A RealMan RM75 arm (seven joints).
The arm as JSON. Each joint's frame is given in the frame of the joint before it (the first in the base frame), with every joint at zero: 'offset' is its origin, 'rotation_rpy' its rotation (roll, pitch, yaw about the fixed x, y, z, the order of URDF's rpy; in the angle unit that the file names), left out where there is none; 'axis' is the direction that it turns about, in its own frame. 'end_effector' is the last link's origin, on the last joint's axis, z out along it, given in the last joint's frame.
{
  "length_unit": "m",
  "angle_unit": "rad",
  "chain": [
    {
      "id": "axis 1",
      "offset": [
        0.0,
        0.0,
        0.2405
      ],
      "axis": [
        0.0,
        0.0,
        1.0
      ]
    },
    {
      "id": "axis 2",
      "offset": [
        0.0,
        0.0,
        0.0
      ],
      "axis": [
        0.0,
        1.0,
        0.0
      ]
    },
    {
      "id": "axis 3",
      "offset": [
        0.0,
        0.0,
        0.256
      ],
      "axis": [
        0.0,
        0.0,
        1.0
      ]
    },
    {
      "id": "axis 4",
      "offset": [
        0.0,
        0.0,
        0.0
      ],
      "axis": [
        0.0,
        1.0,
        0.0
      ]
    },
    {
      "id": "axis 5",
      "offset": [
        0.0,
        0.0,
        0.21
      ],
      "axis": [
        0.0,
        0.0,
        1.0
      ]
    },
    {
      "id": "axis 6",
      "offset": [
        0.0,
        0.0,
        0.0
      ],
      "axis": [
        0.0,
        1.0,
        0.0
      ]
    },
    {
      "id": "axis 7",
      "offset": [
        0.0,
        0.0,
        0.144
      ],
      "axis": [
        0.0,
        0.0,
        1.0
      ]
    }
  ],
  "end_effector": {
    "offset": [
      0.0,
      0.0,
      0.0
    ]
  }
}
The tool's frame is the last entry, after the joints.
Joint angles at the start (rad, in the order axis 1, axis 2, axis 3, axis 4, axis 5, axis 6, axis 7): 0.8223 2.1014 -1.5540 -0.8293 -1.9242 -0.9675 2.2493
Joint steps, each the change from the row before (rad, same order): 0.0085 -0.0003 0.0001 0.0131 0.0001 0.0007 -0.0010; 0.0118 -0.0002 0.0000 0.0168 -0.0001 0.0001 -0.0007; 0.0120 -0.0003 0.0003 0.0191 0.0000 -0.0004 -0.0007; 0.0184 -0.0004 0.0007 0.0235 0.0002 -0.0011 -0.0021; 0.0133 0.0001 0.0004 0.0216 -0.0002 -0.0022 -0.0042; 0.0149 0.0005 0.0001 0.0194 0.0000 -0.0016 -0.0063; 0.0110 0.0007 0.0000 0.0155 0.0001 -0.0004 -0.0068; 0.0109 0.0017 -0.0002 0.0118 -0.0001 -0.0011 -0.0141; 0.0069 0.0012 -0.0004 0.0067 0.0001 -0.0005 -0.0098; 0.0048 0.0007 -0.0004 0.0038 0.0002 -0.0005 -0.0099
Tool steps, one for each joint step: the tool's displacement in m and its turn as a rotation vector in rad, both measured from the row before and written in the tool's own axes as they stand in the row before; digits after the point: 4 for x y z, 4 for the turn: 0.0002 -0.0005 0.0012 -0.0001 0.0063 0.0010; 0.0000 -0.0003 0.0016 -0.0010 0.0087 0.0008; 0.0005 -0.0005 0.0017 -0.0010 0.0102 0.0026; -0.0008 -0.0001 0.0022 -0.0023 0.0119 -0.0013; 0.0009 -0.0002 0.0019 -0.0026 0.0127 -0.0003; -0.0004 0.0003 0.0020 -0.0030 0.0107 -0.0057; -0.0001 0.0002 0.0016 -0.0019 0.0082 -0.0054; -0.0009 0.0010 0.0017 -0.0035 0.0065 -0.0155; -0.0008 0.0008 0.0011 -0.0024 0.0036 -0.0114; -0.0008 0.0006 0.0007 -0.0018 0.0021 -0.0117
